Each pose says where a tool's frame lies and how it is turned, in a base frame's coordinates. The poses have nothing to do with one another.
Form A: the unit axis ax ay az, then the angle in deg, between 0 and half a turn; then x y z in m.
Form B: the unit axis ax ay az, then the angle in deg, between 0 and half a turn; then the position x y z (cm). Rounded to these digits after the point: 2 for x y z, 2 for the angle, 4 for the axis.
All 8 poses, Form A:
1: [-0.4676, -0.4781, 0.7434, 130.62, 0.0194, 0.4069, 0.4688]
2: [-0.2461, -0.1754, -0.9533, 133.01, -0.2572, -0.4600, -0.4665]
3: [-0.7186, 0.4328, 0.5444, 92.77, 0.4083, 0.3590, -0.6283]
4: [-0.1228, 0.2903, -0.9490, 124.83, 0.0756, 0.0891, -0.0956]
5: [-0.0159, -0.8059, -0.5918, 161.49, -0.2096, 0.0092, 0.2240]
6: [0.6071, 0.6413, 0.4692, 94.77, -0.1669, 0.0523, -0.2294]
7: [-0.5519, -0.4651, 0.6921, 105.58, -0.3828, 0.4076, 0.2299]
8: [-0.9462, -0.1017, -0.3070, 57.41, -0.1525, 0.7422, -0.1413]
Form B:
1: [-0.4676, -0.4781, 0.7434, 130.62, 1.94, 40.69, 46.88]
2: [-0.2461, -0.1754, -0.9532, 133.01, -25.72, -46.00, -46.65]
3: [-0.7186, 0.4328, 0.5444, 92.77, 40.83, 35.90, -62.83]
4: [-0.1228, 0.2903, -0.9490, 124.83, 7.56, 8.91, -9.56]
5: [-0.0159, -0.8059, -0.5918, 161.49, -20.96, 0.92, 22.40]
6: [0.6071, 0.6413, 0.4692, 94.77, -16.69, 5.23, -22.94]
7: [-0.5519, -0.4651, 0.6921, 105.58, -38.28, 40.76, 22.99]
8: [-0.9463, -0.1017, -0.3070, 57.41, -15.25, 74.22, -14.13]
